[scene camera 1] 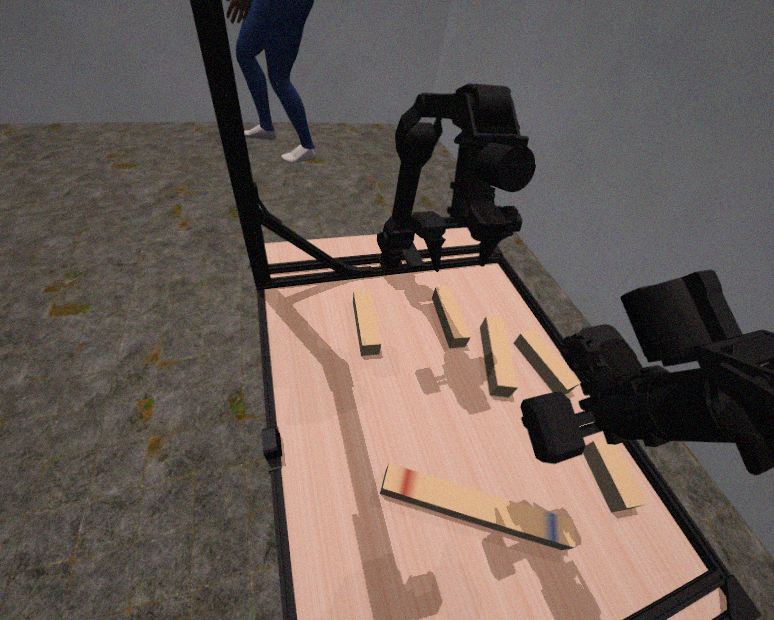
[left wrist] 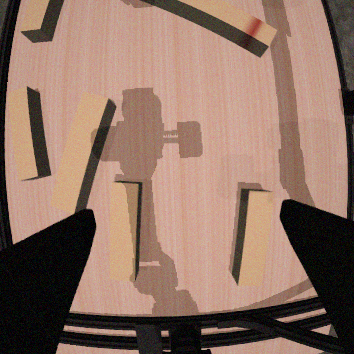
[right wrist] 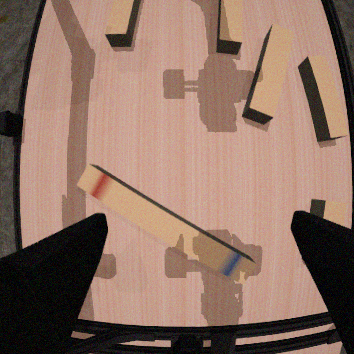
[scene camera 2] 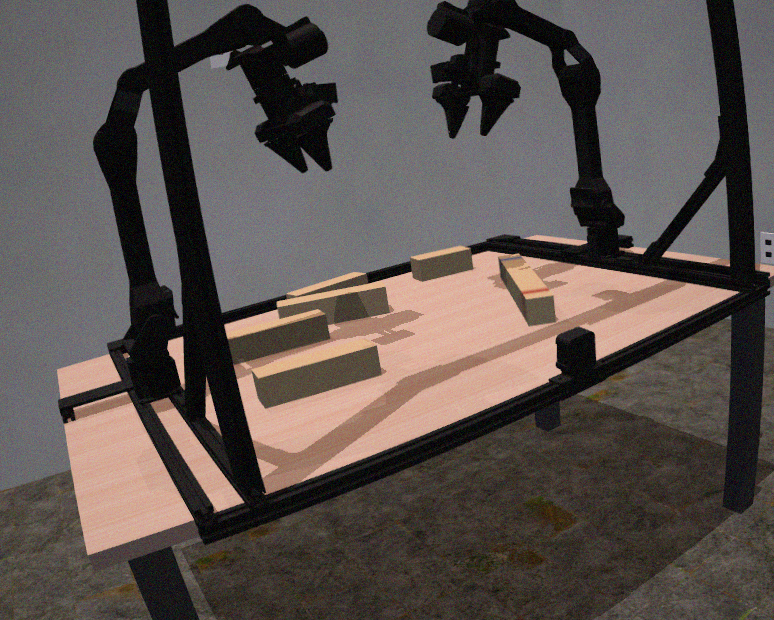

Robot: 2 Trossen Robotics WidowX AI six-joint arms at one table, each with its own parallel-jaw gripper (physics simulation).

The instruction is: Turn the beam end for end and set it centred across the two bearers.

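Where they show: left gripper, fingertip midpoint: (scene camera 1: 459, 268) (left wrist: 188, 214) (scene camera 2: 316, 171); right gripper, fingertip midpoint: (right wrist: 201, 222) (scene camera 2: 467, 136); left arm's base at its link origin: (scene camera 1: 390, 261) (left wrist: 184, 335) (scene camera 2: 157, 393); right arm's base at its link origin: (right wrist: 186, 346) (scene camera 2: 604, 254).
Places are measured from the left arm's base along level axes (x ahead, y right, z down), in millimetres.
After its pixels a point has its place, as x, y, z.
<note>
The beam (scene camera 1: 458, 500) @(638, 71, -25) (scene camera 2: 526, 280) @(624, 83, -25) (left wrist: 220, 17) @(603, 88, -25) (right wrist: 150, 210) @(628, 61, -25) lies flat and slanted on the table, with a red band near one end and a blue band near the other. In scene camera 1 red is at the left, blue at the right. Two roughly parallel plain blocks, apparently the bearers, stand apart: one (scene camera 1: 366, 319) @(219, 130, -25) (scene camera 2: 316, 374) @(199, 148, -8) (left wrist: 256, 237) @(214, 128, -25) (right wrist: 120, 17) @(252, 127, -25) and another (scene camera 1: 450, 315) @(246, -84, -25) (scene camera 2: 277, 339) @(225, -74, -4) (left wrist: 122, 230) @(238, -95, -25) (right wrist: 231, 22) @(272, -92, -25). My left gripper (scene camera 1: 459, 266) @(314, 0, -264) (scene camera 2: 317, 169) @(314, 0, -264) (left wrist: 188, 214) @(314, 0, -264) is open, above the table. My right gripper (scene camera 2: 468, 135) @(601, 0, -277) (right wrist: 201, 222) @(601, 0, -277) is open, high above the beam's side of the table.
Other plain blocks lie towards the right table edge in scene camera 1: a long one (scene camera 1: 496, 355) @(384, -143, -31) (left wrist: 82, 145) @(379, -152, -31), a slanted one (scene camera 1: 545, 360) @(420, -264, -25) (right wrist: 324, 100) @(429, -267, -25) and one (scene camera 1: 613, 474) @(683, -249, -28) (scene camera 2: 441, 263) @(666, -245, -10) beside the beam's blue end. A black frame post (scene camera 1: 226, 129) @(32, 368, -387) rises at a table corner.
</note>
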